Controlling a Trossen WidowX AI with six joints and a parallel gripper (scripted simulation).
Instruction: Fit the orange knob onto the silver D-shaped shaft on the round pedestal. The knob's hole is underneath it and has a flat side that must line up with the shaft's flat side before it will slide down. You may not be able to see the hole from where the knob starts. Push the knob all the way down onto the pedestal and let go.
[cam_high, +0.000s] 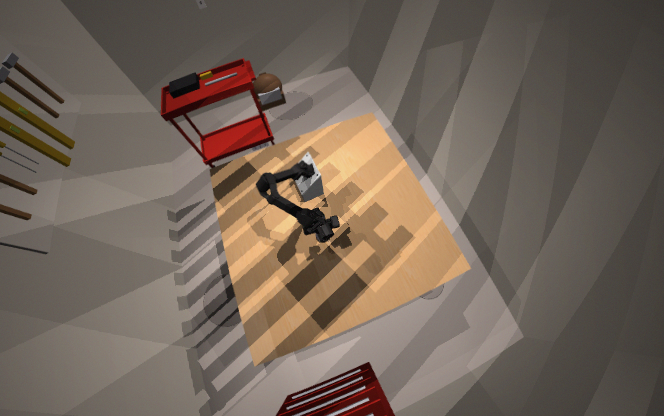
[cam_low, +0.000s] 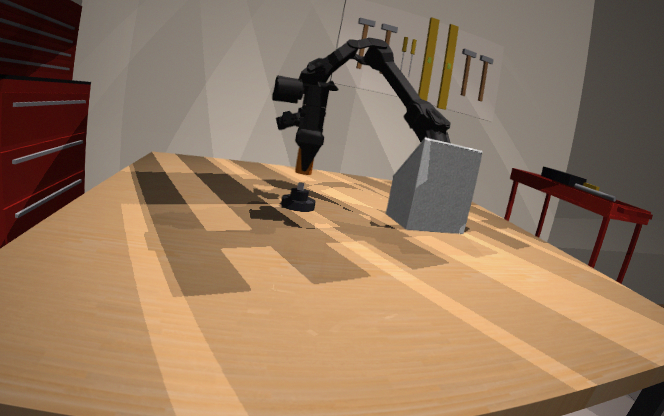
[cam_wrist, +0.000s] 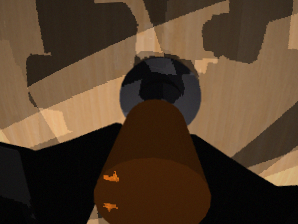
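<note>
Right now the orange knob is 30 mm above my gripper tip. Also, from my gripper tip: round pedestal: 60 mm below.
</note>
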